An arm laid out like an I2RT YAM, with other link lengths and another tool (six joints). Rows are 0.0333 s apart.
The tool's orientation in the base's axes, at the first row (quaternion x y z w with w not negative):
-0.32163 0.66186 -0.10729 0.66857
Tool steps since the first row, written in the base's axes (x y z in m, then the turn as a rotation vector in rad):
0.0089 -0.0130 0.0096 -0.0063 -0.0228 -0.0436
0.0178 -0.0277 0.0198 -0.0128 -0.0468 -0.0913
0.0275 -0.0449 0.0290 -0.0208 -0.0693 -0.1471
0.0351 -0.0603 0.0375 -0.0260 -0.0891 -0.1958
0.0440 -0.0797 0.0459 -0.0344 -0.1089 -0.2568
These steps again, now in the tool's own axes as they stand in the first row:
0.0005 -0.0180 0.0039 0.0479 0.0092 -0.0090
0.0014 -0.0377 0.0074 0.0998 0.0198 -0.0181
0.0047 -0.0589 0.0109 0.1574 0.0367 -0.0276
0.0073 -0.0778 0.0130 0.2079 0.0507 -0.0342
0.0124 -0.1001 0.0152 0.2681 0.0728 -0.0429

